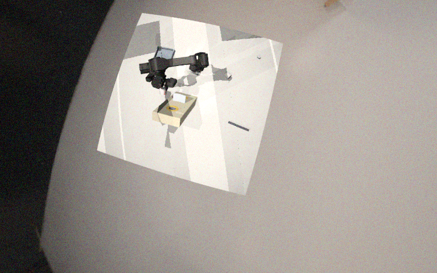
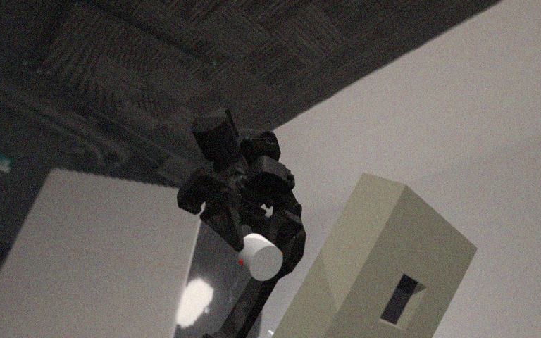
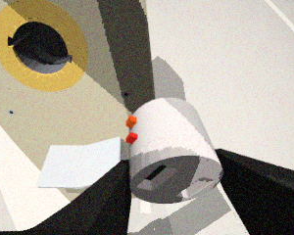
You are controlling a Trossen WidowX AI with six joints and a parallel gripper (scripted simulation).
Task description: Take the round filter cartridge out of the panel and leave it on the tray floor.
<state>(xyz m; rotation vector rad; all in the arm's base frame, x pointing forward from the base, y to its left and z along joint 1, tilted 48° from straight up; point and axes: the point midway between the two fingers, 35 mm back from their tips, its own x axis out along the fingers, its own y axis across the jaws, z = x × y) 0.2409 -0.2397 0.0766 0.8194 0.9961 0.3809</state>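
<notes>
Right now my gripper tip is 340 mm past the blue-grey tray, 240 mm above it and 170 mm to the left of it. The rest, counted from my gripper tip: beige service panel 100 mm below, 90 mm to the left, 70 mm ahead; round filter cartridge right at my gripper tip.
</notes>
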